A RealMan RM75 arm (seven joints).
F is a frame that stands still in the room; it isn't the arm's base.
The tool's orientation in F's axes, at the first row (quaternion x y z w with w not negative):
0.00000, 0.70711, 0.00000, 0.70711
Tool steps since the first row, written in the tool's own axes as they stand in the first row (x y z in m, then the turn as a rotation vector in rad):
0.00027, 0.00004, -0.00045, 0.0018, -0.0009, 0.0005
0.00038, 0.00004, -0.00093, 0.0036, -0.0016, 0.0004
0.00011, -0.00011, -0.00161, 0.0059, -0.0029, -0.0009
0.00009, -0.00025, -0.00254, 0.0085, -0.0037, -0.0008
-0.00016, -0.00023, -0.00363, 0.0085, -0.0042, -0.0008
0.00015, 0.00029, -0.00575, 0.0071, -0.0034, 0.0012
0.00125, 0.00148, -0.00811, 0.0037, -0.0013, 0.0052
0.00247, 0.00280, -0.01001, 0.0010, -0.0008, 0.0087
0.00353, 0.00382, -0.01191, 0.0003, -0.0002, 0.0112
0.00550, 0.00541, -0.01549, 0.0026, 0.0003, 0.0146
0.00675, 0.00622, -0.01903, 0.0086, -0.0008, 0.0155
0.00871, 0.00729, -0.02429, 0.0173, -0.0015, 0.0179
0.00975, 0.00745, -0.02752, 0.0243, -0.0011, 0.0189
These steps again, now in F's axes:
-0.00045, 0.00004, -0.00027, 0.0005, -0.0009, -0.0018
-0.00093, 0.00004, -0.00038, 0.0004, -0.0016, -0.0036
-0.00161, -0.00011, -0.00011, -0.0009, -0.0029, -0.0059
-0.00254, -0.00025, -0.00009, -0.0008, -0.0037, -0.0085
-0.00363, -0.00023, 0.00016, -0.0008, -0.0042, -0.0085
-0.00575, 0.00029, -0.00015, 0.0012, -0.0034, -0.0071
-0.00811, 0.00148, -0.00125, 0.0052, -0.0013, -0.0037
-0.01001, 0.00280, -0.00247, 0.0087, -0.0008, -0.0010
-0.01191, 0.00382, -0.00353, 0.0112, -0.0002, -0.0003
-0.01549, 0.00541, -0.00550, 0.0146, 0.0003, -0.0026
-0.01903, 0.00622, -0.00675, 0.0155, -0.0008, -0.0086
-0.02429, 0.00729, -0.00871, 0.0179, -0.0015, -0.0173
-0.02752, 0.00745, -0.00975, 0.0189, -0.0011, -0.0243

